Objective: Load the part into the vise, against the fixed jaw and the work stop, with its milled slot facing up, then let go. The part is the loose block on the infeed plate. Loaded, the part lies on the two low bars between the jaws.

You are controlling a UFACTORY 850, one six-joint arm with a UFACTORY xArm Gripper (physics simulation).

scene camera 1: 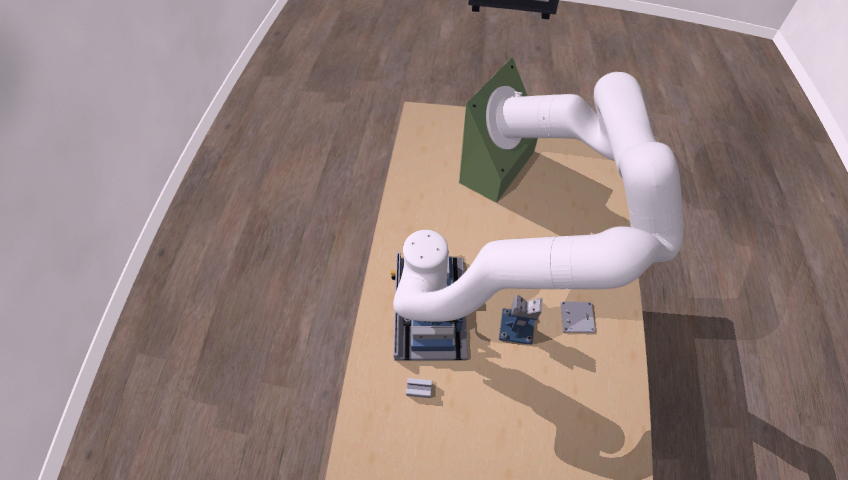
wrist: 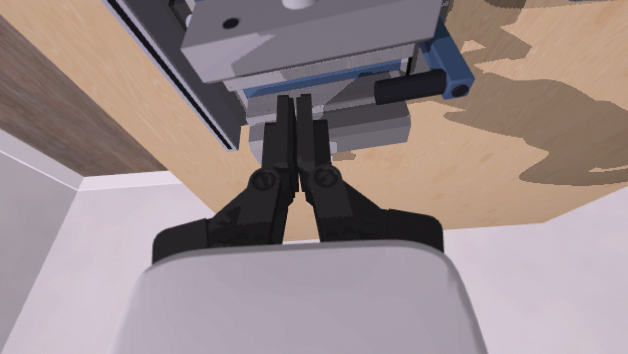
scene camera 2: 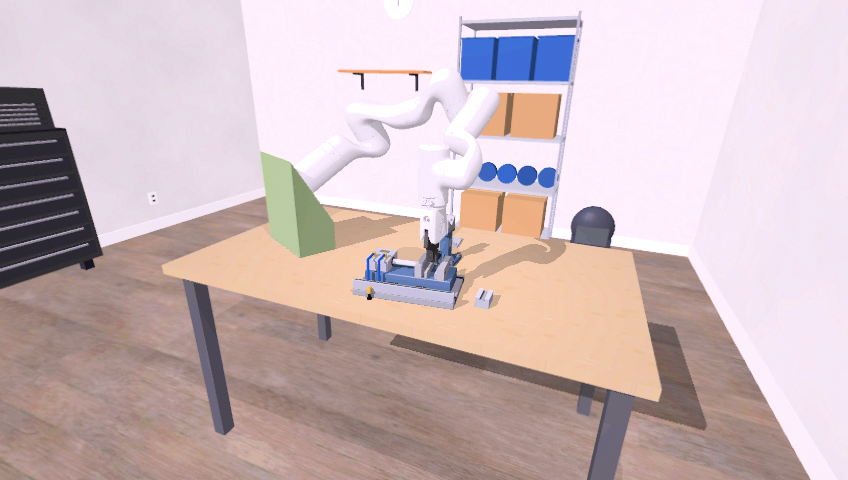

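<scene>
My gripper (scene camera 2: 432, 258) (wrist: 297, 115) is shut, its black fingertips together and empty, pointing down over the space between the vise jaws. The arm hides it in scene camera 1. The fixed jaw (scene camera 2: 441, 269) (wrist: 372, 134) is on the near side in the wrist view; the moving jaw (scene camera 2: 421, 266) (wrist: 320, 42) is opposite. One low bar (wrist: 330, 68) shows beside the moving jaw, and no block is visible on it. A black rod (wrist: 407, 87) on a blue arm reaches over the vise's side. A small grey block (scene camera 1: 418, 387) (scene camera 2: 483, 298) lies on the table past the fixed-jaw end, slot up.
A grey plate with small pins (scene camera 1: 578, 324) lies on the table (scene camera 1: 523, 440). A blue base (scene camera 1: 516, 333) with a grey V-shaped holder (scene camera 1: 527, 306) stands between it and the vise. The green arm mount (scene camera 1: 482, 148) (scene camera 2: 300, 220) rises at the table's far end.
</scene>
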